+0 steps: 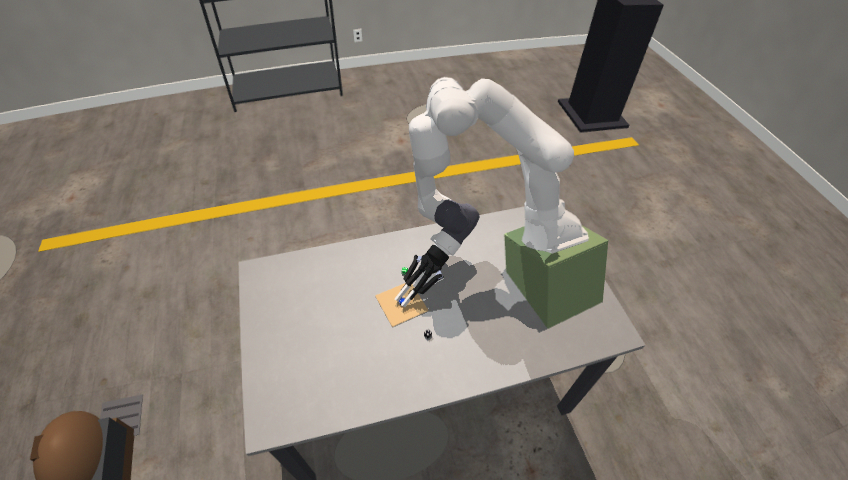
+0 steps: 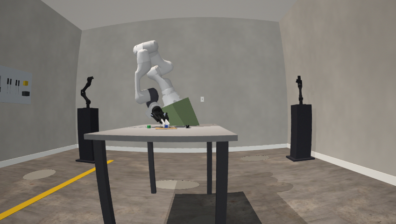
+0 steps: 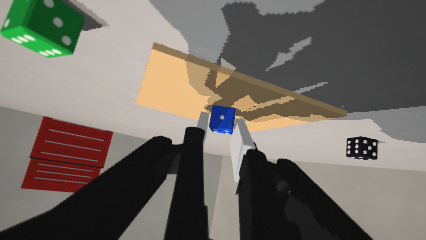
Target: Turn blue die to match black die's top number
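My hand is 20 mm above the blue die, 10 mm to the right of it and 10 mm short of it. From my hand the other things lie so: green die (120 mm to the right, 30 mm below, 20 mm behind); mat (30 mm below, 20 mm ahead, 10 mm to the left); black die (150 mm to the left, 50 mm behind, 30 mm below).
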